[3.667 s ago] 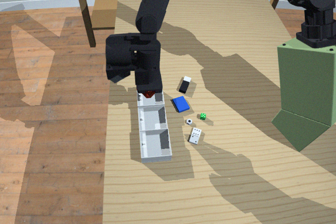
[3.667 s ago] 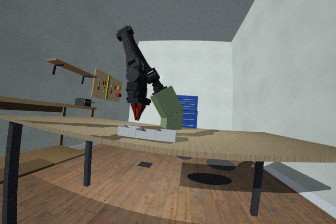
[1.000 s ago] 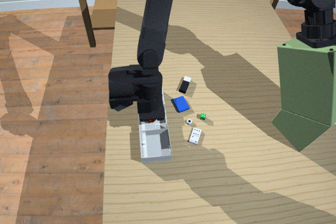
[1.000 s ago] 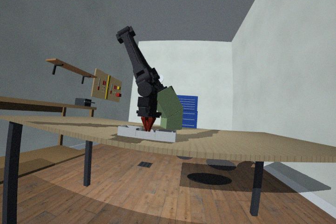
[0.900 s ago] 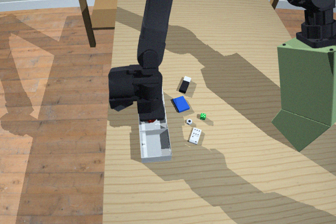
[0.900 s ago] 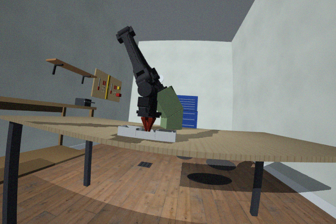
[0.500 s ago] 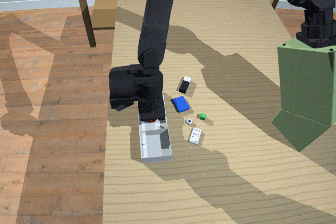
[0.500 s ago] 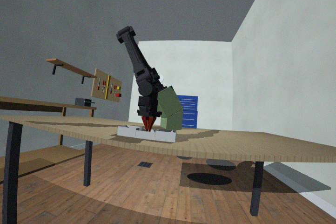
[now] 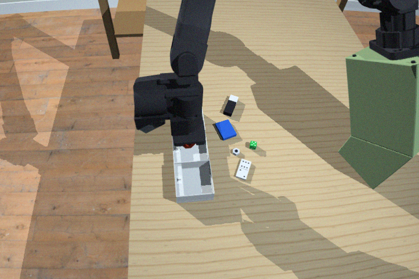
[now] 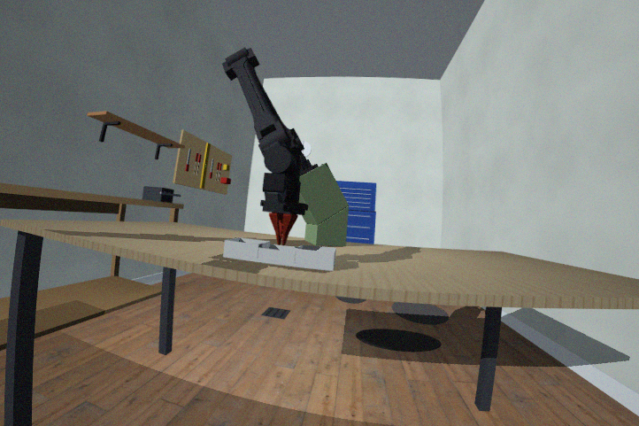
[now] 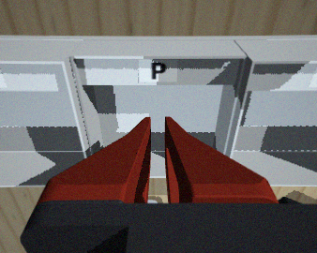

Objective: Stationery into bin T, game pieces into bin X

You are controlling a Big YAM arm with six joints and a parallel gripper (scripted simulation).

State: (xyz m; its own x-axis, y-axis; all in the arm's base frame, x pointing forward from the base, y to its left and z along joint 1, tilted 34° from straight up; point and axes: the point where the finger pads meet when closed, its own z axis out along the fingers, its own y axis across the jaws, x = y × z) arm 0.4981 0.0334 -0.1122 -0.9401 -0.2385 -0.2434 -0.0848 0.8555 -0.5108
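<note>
Right now the grey bin tray is 30 mm below my hand and 10 mm behind it. Round my hand: hex nut (120 mm behind, 40 mm below); flat blue block (100 mm behind, 70 mm to the right, 40 mm below); white domino (140 mm behind, 50 mm to the left, 40 mm below).
</note>
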